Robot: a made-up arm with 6 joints.
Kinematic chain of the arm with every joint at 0, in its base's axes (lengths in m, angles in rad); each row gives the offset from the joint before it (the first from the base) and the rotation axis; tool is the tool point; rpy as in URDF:
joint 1: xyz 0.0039 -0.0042 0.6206 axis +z
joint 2: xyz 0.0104 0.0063 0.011 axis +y
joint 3: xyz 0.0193 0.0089 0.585 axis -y
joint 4: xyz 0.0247 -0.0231 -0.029 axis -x
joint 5: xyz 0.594 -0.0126 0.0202 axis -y
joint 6: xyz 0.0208 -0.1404 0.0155 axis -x
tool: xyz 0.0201 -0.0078 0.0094 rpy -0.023 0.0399 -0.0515
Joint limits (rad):
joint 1: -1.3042..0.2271
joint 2: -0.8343..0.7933
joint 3: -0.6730..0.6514
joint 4: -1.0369..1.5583
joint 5: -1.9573..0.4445
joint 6: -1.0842..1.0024
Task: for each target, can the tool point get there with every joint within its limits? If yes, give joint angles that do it. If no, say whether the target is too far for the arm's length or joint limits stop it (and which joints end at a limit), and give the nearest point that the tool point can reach.
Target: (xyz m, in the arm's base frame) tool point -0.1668 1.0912 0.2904
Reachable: no: joint limits stop it (at a limit: joint 1, joint 2, joint 3, joint 4, joint 5, joint 6) | nearest point 0.6043 0.1885 0.4004 | short by 1.192 m
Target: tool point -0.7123 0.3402 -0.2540
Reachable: no: joint limits stop it (at a limit: joint 1, joint 2, joint 3, joint 4) | nearest point -0.0064 -0.3679 0.3517 | short by 1.169 m
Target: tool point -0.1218 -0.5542 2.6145
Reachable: no: too far | nearest point 0.0076 -0.3067 1.7814 | short by 0.879 m
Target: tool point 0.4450 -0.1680 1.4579
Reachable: yes | joints -0.0914 -0.3350 0.2817 -0.7187 -1.1674 0.1742
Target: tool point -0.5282 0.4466 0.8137
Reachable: no: joint limits stop it (at a limit: joint 1, joint 2, joint 3, joint 5, joint 6) | nearest point -0.0952 -0.2516 1.0440 | short by 0.853 m
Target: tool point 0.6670 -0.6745 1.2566
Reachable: yes | joints -0.7716 0.4487 0.4003 1.1930 0.1508 0.1672
